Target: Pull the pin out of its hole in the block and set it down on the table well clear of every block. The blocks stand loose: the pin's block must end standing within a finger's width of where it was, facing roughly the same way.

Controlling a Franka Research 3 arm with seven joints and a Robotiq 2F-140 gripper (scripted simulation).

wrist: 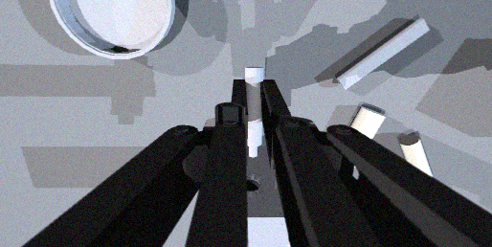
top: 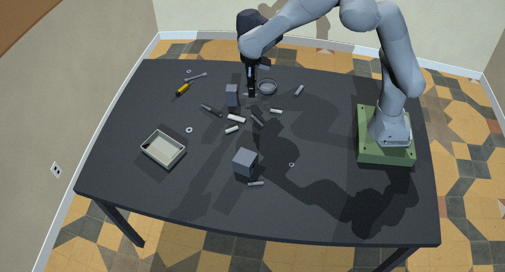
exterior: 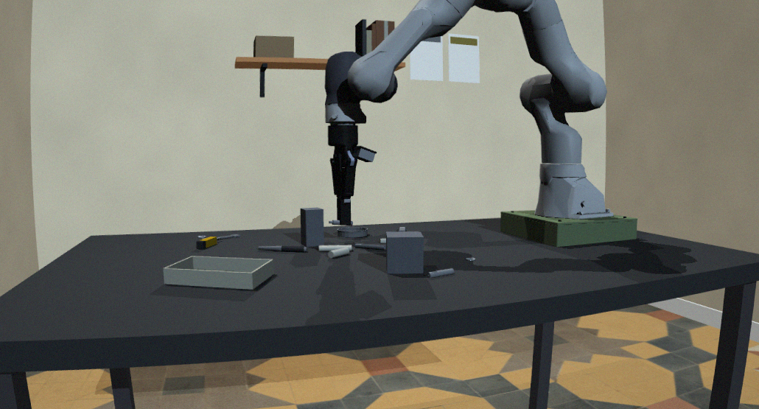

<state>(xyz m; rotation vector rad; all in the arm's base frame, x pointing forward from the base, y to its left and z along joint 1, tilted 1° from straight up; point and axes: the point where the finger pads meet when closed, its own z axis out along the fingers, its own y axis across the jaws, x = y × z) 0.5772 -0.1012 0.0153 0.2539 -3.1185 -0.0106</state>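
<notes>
The pin lies 20 mm ahead of my hand and 30 mm below it. Round my hand: yellow-handled screwdriver: 340 mm ahead, 40 mm to the right, 70 mm below; then round dish: 50 mm behind, 110 mm to the right, 70 mm below; then tray: 300 mm ahead, 320 mm to the left, 70 mm below.
</notes>
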